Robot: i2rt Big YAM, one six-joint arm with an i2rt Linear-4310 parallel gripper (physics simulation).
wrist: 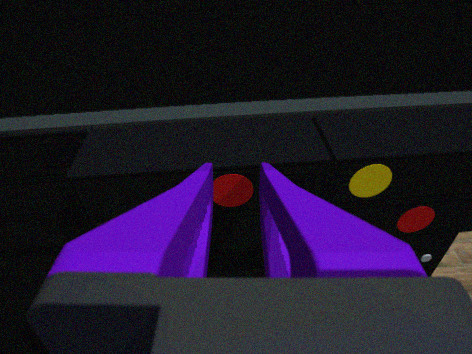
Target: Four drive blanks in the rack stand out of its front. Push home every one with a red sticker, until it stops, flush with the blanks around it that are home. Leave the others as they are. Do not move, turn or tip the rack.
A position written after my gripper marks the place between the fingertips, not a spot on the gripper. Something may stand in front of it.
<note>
In view: my gripper (236,176) and a black rack (111,111).
</note>
